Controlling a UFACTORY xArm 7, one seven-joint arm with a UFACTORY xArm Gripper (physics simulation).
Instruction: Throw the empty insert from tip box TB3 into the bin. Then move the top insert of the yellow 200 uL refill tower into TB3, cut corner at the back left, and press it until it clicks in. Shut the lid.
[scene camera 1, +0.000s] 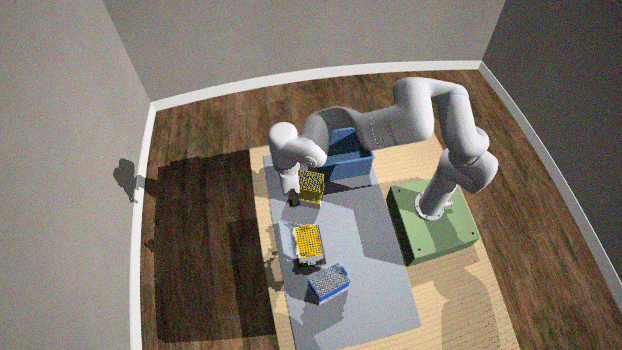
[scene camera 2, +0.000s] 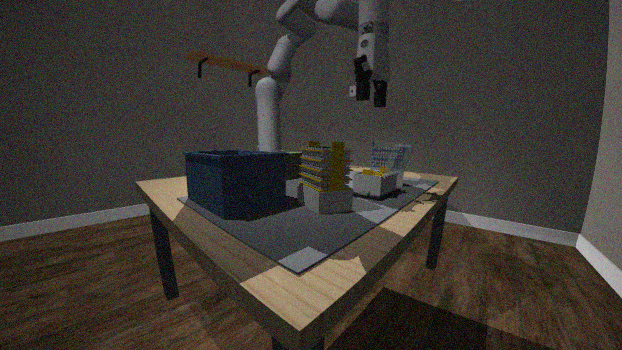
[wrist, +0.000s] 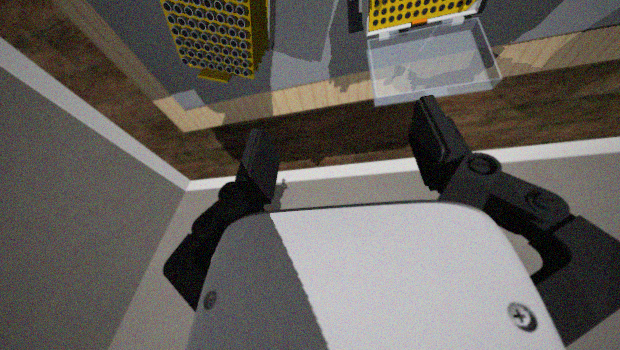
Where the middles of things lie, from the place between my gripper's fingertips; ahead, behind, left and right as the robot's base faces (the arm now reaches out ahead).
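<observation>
My gripper: 30 mm short of the clear lid (wrist: 453, 58), 110 mm to the right of it, 140 mm above it. Blue bin (scene camera 2: 229, 183), from my hand: 200 mm behind, 270 mm to the right, 180 mm below.
</observation>
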